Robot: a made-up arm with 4 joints. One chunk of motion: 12 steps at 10 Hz.
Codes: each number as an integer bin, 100 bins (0 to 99) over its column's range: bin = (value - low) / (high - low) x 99, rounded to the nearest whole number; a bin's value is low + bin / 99 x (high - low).
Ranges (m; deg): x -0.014..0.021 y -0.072..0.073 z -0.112..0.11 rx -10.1..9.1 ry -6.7..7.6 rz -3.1..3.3
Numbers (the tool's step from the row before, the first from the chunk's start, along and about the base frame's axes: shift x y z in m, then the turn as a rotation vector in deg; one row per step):
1: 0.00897 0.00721 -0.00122 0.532 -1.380 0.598
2: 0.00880 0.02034 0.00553 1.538 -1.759 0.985
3: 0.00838 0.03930 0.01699 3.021 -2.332 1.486
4: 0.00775 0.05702 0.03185 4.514 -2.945 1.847
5: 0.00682 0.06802 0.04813 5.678 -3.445 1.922
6: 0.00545 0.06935 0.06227 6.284 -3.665 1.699
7: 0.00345 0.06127 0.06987 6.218 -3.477 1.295
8: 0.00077 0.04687 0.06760 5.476 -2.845 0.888
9: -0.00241 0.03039 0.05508 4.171 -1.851 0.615
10: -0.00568 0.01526 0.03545 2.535 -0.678 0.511
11: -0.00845 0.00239 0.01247 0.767 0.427 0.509
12: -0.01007 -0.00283 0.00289 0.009 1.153 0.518
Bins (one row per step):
1: 65 54 49 55 37 57
2: 64 63 52 60 34 63
3: 63 76 58 68 30 71
4: 62 88 64 75 26 77
5: 59 96 71 81 23 78
6: 55 97 78 84 21 74
7: 49 91 81 84 22 68
8: 42 81 80 80 27 62
9: 33 70 75 74 34 57
10: 24 60 66 65 42 56
11: 16 51 56 56 49 56
12: 11 47 51 52 54 56

